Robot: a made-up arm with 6 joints. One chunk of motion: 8 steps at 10 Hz.
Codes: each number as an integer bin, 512 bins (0 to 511) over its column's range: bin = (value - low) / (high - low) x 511, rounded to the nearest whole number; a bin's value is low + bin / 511 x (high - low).
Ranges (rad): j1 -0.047..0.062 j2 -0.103..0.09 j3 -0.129..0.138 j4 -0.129..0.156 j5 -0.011..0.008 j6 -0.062..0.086
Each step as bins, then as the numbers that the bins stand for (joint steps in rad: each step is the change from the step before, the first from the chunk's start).
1 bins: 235 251 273 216 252 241
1 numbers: 0.00313 -0.00820 0.01364 -0.00853 -0.00163 0.00780
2 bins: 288 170 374 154 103 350
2 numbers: 0.01443 -0.03879 0.06642 -0.04311 -0.00717 0.03937
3 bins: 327 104 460 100 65 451
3 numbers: 0.02275 -0.06372 0.11135 -0.07323 -0.00858 0.06862
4 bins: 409 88 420 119 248 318
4 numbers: 0.04024 -0.06976 0.09045 -0.06263 -0.00178 0.03010
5 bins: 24 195 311 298 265 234
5 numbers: -0.04188 -0.02935 0.03350 0.03720 -0.00115 0.00577
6 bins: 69 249 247 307 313 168
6 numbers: -0.03228 -0.00895 0.00006 0.04222 0.00064 -0.01334
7 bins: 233 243 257 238 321 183
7 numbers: 0.00270 -0.01122 0.00528 0.00374 0.00094 -0.00900
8 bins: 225 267 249 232 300 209
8 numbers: 0.00099 -0.00216 0.00110 0.00039 0.00015 -0.00147
